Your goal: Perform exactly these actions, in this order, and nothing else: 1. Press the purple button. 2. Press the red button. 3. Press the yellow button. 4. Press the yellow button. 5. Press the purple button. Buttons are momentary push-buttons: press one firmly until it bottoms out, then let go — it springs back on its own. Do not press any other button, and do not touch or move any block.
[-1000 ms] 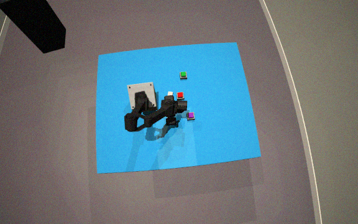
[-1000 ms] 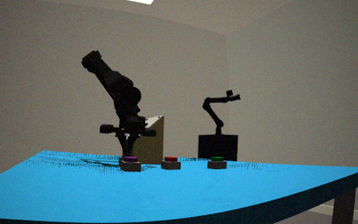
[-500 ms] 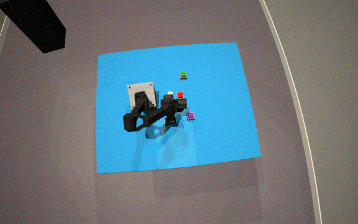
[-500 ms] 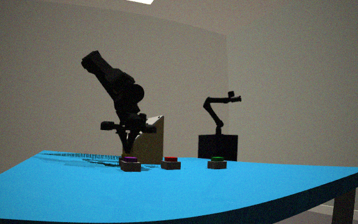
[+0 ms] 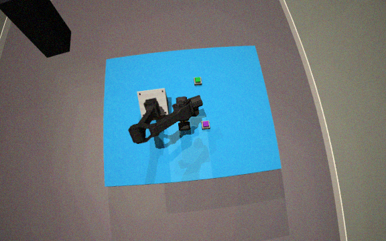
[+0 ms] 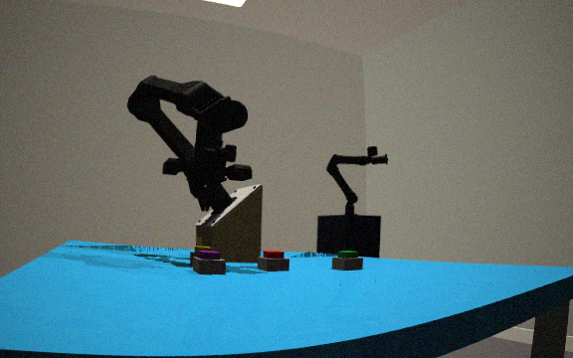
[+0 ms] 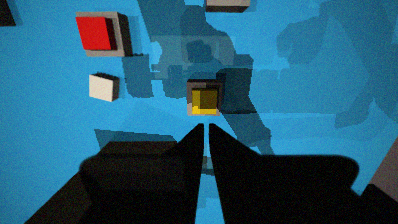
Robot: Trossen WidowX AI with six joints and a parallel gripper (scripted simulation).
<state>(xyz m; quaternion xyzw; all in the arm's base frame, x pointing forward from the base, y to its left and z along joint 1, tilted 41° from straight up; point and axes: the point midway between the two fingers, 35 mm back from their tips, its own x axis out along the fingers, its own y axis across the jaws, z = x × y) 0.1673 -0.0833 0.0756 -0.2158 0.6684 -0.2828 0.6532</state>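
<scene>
Now: the purple button 130 mm ahead of my gripper tip, 80 mm below it and 40 mm to the right of it. From my gripper tip the other things lie so: yellow button: 80 mm below; small white block: 140 mm to the left, 100 mm below, 20 mm ahead; red button: 120 mm to the left, 90 mm ahead, 80 mm below.
</scene>
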